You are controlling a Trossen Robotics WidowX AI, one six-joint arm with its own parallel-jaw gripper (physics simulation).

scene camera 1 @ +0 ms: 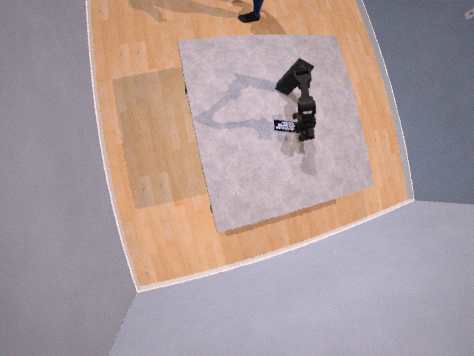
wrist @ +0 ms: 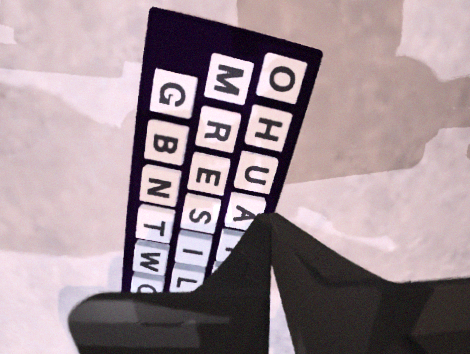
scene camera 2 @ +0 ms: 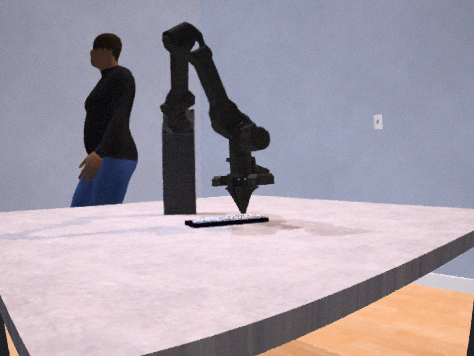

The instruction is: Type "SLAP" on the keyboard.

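Seen in the pictures: gripper, fingertip midpoint: (scene camera 1: 294, 130) (wrist: 267, 222) (scene camera 2: 243, 213); arm's base, link origin: (scene camera 1: 301, 69) (scene camera 2: 177, 121).
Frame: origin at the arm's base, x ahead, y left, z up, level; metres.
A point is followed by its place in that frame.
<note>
The dark keyboard (scene camera 1: 284, 125) {x 0.243, y -0.123, z -0.281 m} (scene camera 2: 190, 223) {x 0.218, y -0.185, z -0.287 m} (wrist: 190, 37) {x 0.294, y 0.005, z -0.285 m} lies flat on the table with three rows of white letter keys. In the wrist view, the S key (wrist: 200, 214) {x 0.275, y -0.067, z -0.279 m} is in the middle row, the L key (wrist: 184, 283) {x 0.253, y -0.103, z -0.279 m} is lower in that row and partly covered, and the A key (wrist: 241, 212) {x 0.293, y -0.071, z -0.279 m} is in the right row. The P key cannot be made out; the fingers hide that part. My gripper (scene camera 2: 243, 212) {x 0.303, y -0.074, z -0.269 m} (wrist: 267, 222) {x 0.303, y -0.074, z -0.269 m} is shut and empty, pointing down. Its tip overlaps the A key's right corner in the wrist view, close above the keyboard's edge; contact cannot be told.
The grey table (scene camera 1: 250, 190) {x 0.520, y -0.534, z -0.295 m} (scene camera 2: 150, 280) {x 0.509, y -0.590, z -0.296 m} carries the arm's dark base column (scene camera 2: 179, 175) {x 0.020, y -0.014, z -0.173 m} behind the keyboard. A person (scene camera 2: 107, 115) stands beyond the table. Shadows of the arm fall across the table top. Other keys, such as U (wrist: 256, 173) {x 0.304, y -0.055, z -0.279 m} and E (wrist: 209, 175) {x 0.285, y -0.050, z -0.279 m}, are near the fingers.
</note>
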